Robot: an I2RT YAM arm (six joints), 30 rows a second.
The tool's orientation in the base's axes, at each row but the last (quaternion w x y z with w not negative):
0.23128 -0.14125 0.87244 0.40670
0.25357 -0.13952 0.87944 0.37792
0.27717 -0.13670 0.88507 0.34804
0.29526 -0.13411 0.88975 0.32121
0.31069 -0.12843 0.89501 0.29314
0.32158 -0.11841 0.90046 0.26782
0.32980 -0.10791 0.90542 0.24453
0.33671 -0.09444 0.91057 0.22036
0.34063 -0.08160 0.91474 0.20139
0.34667 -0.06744 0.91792 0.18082
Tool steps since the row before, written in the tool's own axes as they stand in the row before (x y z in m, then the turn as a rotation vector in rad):
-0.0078 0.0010 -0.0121 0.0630 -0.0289 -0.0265
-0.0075 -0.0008 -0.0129 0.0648 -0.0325 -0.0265
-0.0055 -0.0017 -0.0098 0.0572 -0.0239 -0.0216
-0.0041 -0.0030 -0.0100 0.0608 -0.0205 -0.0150
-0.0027 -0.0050 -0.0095 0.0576 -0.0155 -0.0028
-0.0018 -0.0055 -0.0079 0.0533 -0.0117 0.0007
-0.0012 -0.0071 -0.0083 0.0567 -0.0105 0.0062
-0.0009 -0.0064 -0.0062 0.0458 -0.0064 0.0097
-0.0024 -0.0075 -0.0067 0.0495 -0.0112 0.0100
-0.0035 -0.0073 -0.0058 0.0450 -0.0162 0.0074
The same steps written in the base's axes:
0.0027 -0.0083 0.0115 -0.0488 -0.0424 -0.0364
0.0022 -0.0096 0.0112 -0.0488 -0.0449 -0.0395
0.0013 -0.0077 0.0082 -0.0444 -0.0350 -0.0334
0.0001 -0.0086 0.0072 -0.0458 -0.0283 -0.0380
-0.0004 -0.0096 0.0055 -0.0395 -0.0168 -0.0415
-0.0006 -0.0089 0.0041 -0.0359 -0.0115 -0.0395
-0.0011 -0.0103 0.0036 -0.0359 -0.0077 -0.0449
-0.0008 -0.0085 0.0026 -0.0270 -0.0022 -0.0387
0.0000 -0.0096 0.0038 -0.0282 -0.0065 -0.0428
0.0009 -0.0090 0.0043 -0.0252 -0.0121 -0.0395

